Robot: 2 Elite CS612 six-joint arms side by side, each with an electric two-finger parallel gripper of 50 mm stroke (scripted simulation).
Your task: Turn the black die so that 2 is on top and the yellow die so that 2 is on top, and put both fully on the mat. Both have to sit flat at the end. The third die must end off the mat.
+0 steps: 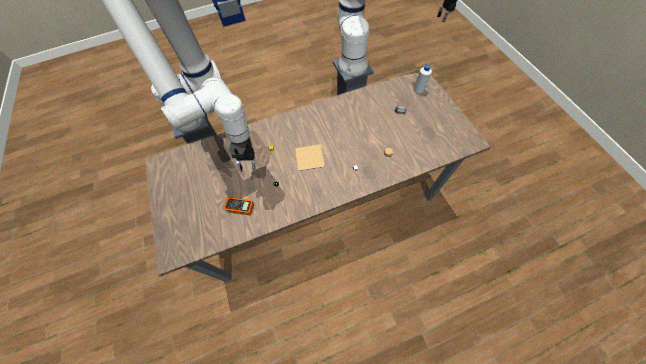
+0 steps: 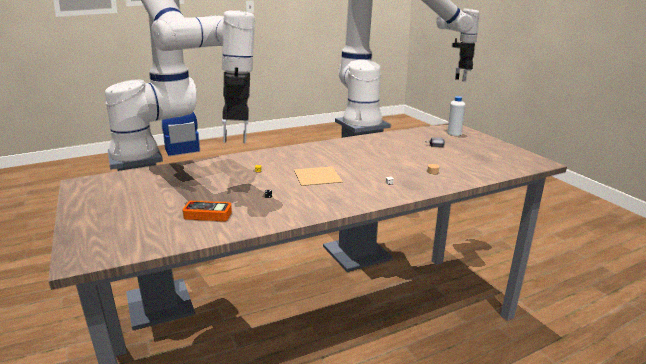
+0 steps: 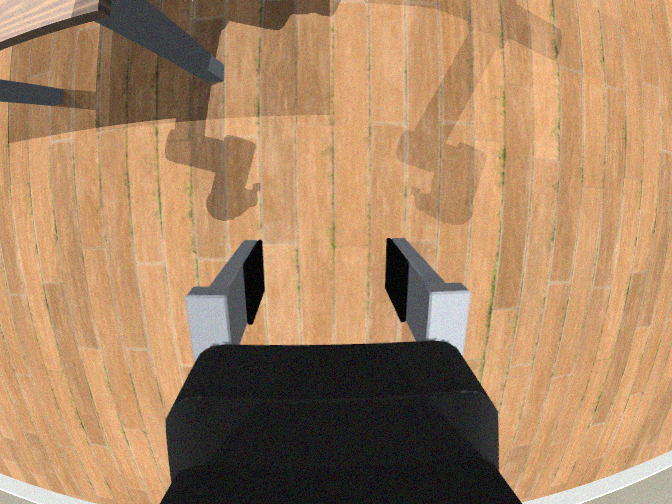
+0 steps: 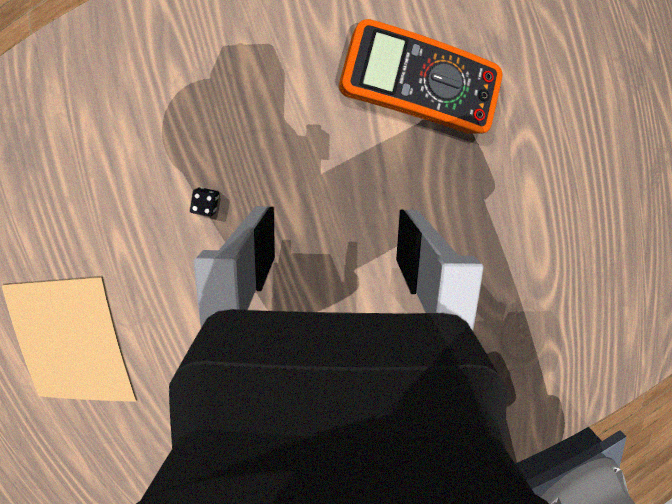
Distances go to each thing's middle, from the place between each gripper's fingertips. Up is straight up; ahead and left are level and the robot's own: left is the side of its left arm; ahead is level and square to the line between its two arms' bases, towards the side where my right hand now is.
Labels:
Right now my right hand (image 2: 234, 142) is 300 mm to the right of the tan mat (image 4: 65, 329), 200 mm above it and 60 mm past it.
The tan mat is 530 mm ahead of my left hand, 1110 mm to the right of it and 170 mm below it.

